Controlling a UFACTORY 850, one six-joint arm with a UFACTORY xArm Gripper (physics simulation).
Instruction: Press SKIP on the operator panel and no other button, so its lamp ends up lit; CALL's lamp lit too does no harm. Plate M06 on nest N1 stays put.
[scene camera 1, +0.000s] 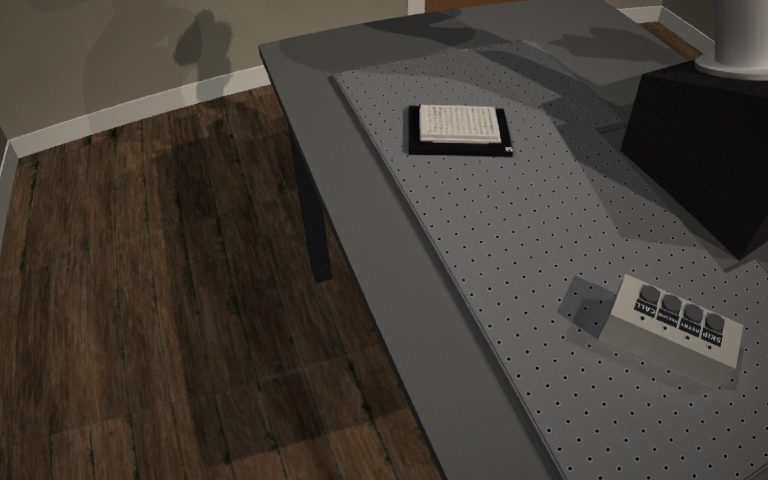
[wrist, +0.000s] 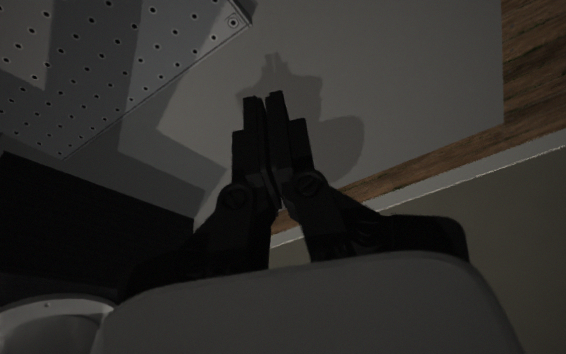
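The operator panel is a pale box at the lower right of the scene view. It has dark round buttons in a row, with labels below them; the SKIP button is at the right end and the CALL button at the left end. The small lamps below the labels look dark. Plate M06, white, rests on the black nest N1. My gripper is shut and empty, over the table, off the pegboard's corner; it does not show in the scene view. The panel does not show in the wrist view.
The perforated board lies on the grey table. A black block with the white arm base stands at the right in the scene view. A wall is behind the table.
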